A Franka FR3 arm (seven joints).
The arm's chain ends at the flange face. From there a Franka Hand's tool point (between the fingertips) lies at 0.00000 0.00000 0.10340 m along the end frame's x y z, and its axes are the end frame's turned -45 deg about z.
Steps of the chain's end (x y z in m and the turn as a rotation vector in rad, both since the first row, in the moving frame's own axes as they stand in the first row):
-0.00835 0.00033 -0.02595 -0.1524 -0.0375 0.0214
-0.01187 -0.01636 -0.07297 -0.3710 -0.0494 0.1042
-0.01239 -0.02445 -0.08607 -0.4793 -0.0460 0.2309
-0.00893 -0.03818 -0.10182 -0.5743 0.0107 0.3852
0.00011 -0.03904 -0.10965 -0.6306 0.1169 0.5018
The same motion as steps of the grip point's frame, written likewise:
-0.02005 0.00255 -0.02722 -0.0812 -0.1343 0.0214
-0.02800 0.00138 -0.08012 -0.2274 -0.2973 0.1042
-0.03165 -0.00018 -0.09777 -0.3064 -0.3714 0.2309
-0.02523 -0.00149 -0.11821 -0.4137 -0.3985 0.3852
-0.01883 0.01237 -0.12977 -0.5286 -0.3632 0.5018

